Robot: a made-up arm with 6 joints.
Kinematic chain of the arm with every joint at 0, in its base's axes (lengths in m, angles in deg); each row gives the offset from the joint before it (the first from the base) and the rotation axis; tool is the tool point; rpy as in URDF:
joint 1: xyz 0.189 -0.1 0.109 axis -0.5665 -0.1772 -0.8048
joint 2: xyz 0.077 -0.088 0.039 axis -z
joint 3: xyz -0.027 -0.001 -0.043 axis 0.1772 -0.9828 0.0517
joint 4: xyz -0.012 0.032 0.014 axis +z
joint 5: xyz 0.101 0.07 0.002 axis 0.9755 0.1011 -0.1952
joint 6: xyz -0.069 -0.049 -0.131 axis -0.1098 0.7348 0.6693
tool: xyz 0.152 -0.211 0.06 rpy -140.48 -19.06 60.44
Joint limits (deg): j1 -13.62..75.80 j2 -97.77..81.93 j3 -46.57..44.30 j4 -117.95..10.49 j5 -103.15..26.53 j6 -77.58..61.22
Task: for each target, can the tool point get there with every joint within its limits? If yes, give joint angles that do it. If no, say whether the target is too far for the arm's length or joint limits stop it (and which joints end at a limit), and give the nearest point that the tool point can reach.
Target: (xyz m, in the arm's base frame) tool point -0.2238 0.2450 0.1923
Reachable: no: joint limits stop it (at a limit: joint 1, joint 4, joint 5, joint 6) | nearest point -0.1026 0.1035 0.1866 | short by 0.186 m
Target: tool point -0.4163 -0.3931 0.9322
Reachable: no: too far | nearest point -0.0763 -0.2692 0.4779 | short by 0.581 m
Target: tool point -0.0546 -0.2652 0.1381
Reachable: yes | joints 31.70 19.74 -29.14 -73.41 1.71 16.23
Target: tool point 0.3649 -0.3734 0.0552
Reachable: yes | joints 7.01 -44.36 -20.39 -14.93 9.29 -20.20
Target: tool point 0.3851 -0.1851 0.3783
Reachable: yes | joints 61.48 -49.92 -9.39 -22.61 -72.38 5.23
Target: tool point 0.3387 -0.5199 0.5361
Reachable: no: joint limits stop it (at a limit: joint 2, joint 4, joint 5, joint 6) | nearest point 0.2985 -0.4422 0.4374 | short by 0.132 m
